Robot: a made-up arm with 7 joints. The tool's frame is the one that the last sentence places.
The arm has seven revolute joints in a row. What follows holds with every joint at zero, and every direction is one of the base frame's. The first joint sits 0.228 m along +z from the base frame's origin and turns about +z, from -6.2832 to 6.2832 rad. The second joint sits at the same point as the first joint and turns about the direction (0, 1, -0.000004), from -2.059 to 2.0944 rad. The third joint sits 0.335 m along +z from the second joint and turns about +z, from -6.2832 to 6.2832 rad. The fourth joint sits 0.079 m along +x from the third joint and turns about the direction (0, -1, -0.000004), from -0.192 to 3.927 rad. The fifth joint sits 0.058 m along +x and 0.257 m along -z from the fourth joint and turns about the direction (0, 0.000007, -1), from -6.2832 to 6.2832 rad. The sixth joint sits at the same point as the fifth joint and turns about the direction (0, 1, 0.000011), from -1.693 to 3.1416 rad. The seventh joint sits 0.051 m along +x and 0.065 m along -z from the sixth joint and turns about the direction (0, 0.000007, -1), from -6.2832 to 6.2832 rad. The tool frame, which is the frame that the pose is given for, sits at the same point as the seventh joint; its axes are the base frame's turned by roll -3.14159, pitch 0 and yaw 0 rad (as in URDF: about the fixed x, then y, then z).
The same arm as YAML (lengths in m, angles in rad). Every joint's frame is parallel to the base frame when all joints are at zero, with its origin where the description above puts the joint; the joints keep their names.
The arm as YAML. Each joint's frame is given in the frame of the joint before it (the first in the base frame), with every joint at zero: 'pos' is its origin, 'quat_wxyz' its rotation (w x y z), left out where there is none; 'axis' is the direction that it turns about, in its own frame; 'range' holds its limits. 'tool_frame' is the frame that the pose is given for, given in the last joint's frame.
length_unit: m
angle_unit: rad
joints:
  - joint: joint 1
    pos: [0.0, 0.0, 0.228]
    axis: [0.0, 0.0, 1.0]
    range: [-6.2832, 6.2832]
  - joint: joint 2
    pos: [0.0, 0.0, 0.0]
    axis: [0.0, 1.0, 0.0]
    range: [-2.059, 2.0944]
  - joint: joint 3
    pos: [0.0, 0.0, 0.335]
    axis: [0.0, 0.0, 1.0]
    range: [-6.2832, 6.2832]
  - joint: joint 4
    pos: [0.079, 0.0, 0.0]
    axis: [0.0, -1.0, 0.0]
    range: [-0.192, 3.927]
  - joint: joint 5
    pos: [0.058, 0.0, -0.257]
    axis: [0.0, 0.0, -1.0]
    range: [-6.2832, 6.2832]
  - joint: joint 6
    pos: [0.0, 0.0, 0.0]
    axis: [0.0, 1.0, 0.0]
    range: [-1.693, 3.1416]
  - joint: joint 7
    pos: [0.051, 0.0, -0.065]
    axis: [0.0, 0.0, -1.0]
    range: [-6.2832, 6.2832]
tool_frame:
  pos: [0.0, 0.0, 0.0]
  quat_wxyz: [0.000001, -1.000004, 0.0, 0.0]

